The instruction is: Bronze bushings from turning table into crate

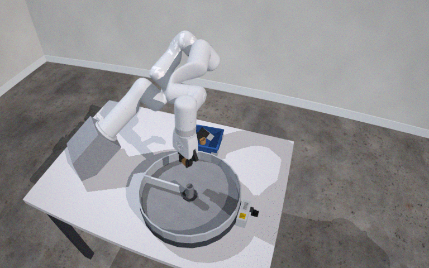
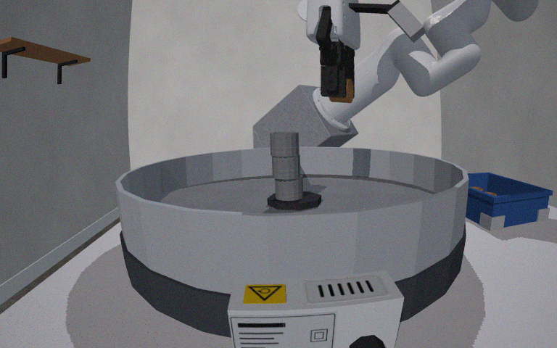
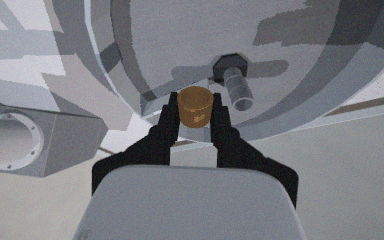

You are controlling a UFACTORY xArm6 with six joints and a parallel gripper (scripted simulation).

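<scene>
Now: hand 100 mm past the blue crate, 270 mm to the right of it and 180 mm above it. Round my hand: turning table (50 mm ahead, 50 mm to the right, 150 mm below).
</scene>
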